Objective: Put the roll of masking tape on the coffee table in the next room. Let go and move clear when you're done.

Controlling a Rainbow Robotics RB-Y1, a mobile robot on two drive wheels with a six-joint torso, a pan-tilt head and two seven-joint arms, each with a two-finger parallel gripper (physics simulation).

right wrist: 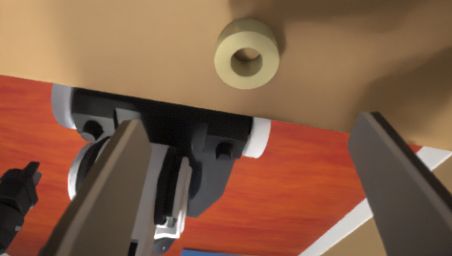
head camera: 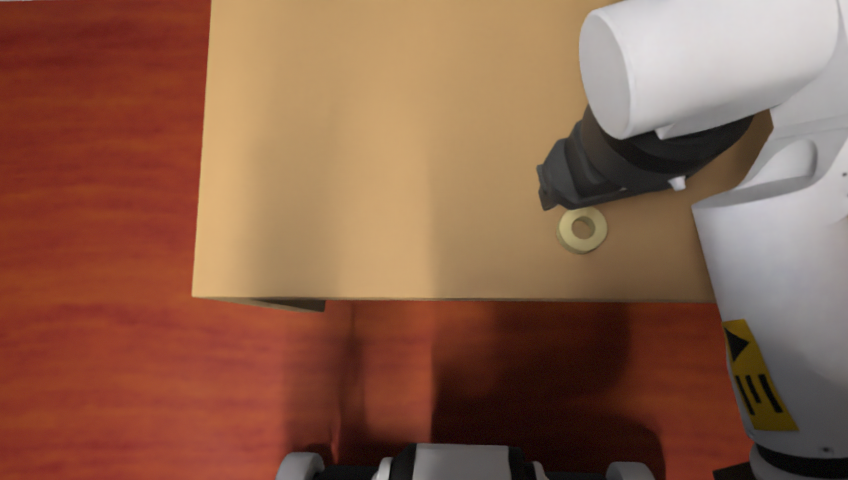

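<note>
The roll of masking tape, a pale yellow ring, lies flat on a tan wooden table, near its lower edge in the head view. My right gripper is open and empty, with its fingers wide apart. It is above the table beside the roll, clear of it; in the head view its fingers are mostly hidden under the dark hand. My left gripper shows small at the left edge of the right wrist view, its fingertips slightly apart with nothing between them.
The red-brown wooden floor shows around the table. The robot's own base is at the bottom of the head view, close to the table's lower edge. A blue object shows at the bottom of the right wrist view.
</note>
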